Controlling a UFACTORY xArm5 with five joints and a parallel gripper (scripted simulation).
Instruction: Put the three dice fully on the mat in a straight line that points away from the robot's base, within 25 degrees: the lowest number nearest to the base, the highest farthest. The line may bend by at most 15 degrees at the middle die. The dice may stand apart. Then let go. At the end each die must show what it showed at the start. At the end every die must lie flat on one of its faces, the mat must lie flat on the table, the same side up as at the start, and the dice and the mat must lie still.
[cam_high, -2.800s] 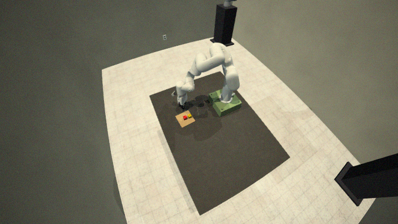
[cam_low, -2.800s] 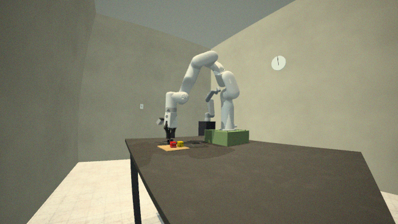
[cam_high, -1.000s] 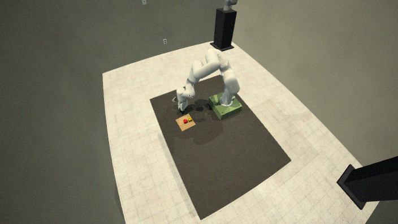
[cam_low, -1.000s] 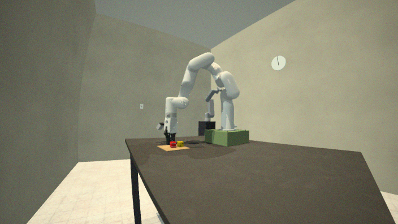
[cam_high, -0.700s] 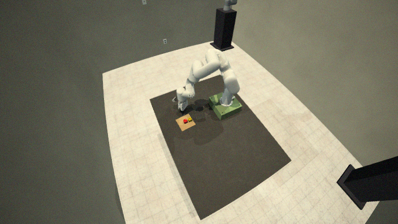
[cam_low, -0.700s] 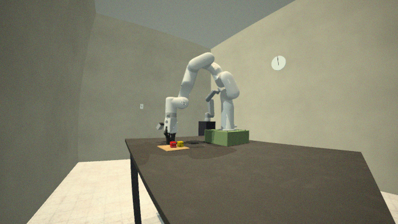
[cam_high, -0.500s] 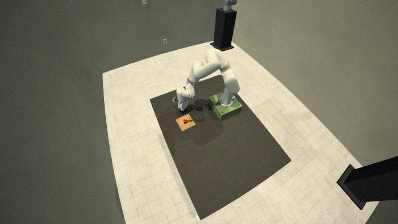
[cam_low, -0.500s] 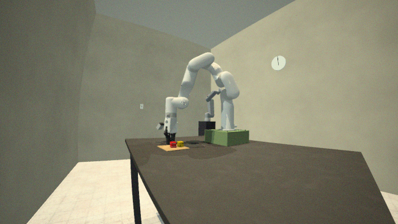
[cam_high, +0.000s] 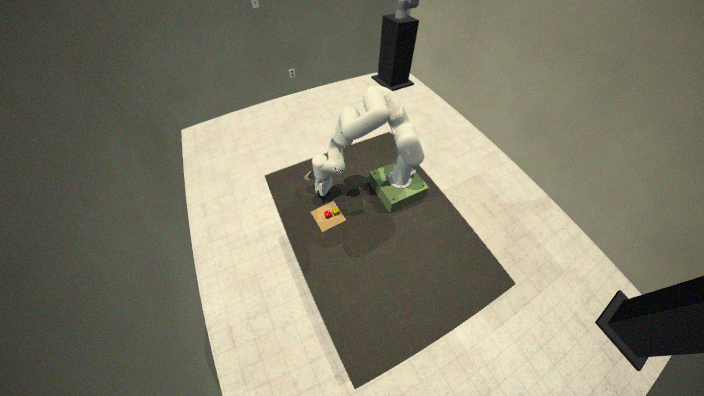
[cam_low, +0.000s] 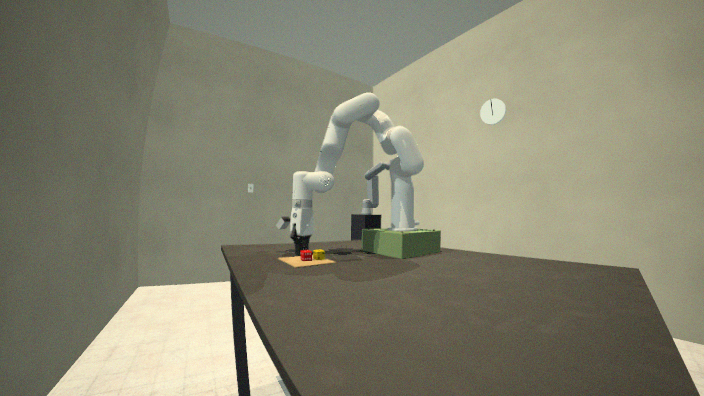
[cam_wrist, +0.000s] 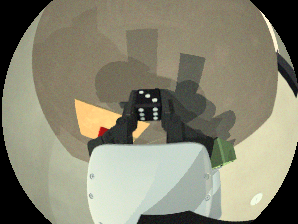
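My hand is 4 cm short of the red die and 12 cm to the right of it. Also, from my hand: black die 1 cm below; then tan mat 4 cm ahead, 12 cm to the left, 2 cm below; then yellow die 12 cm to the left.
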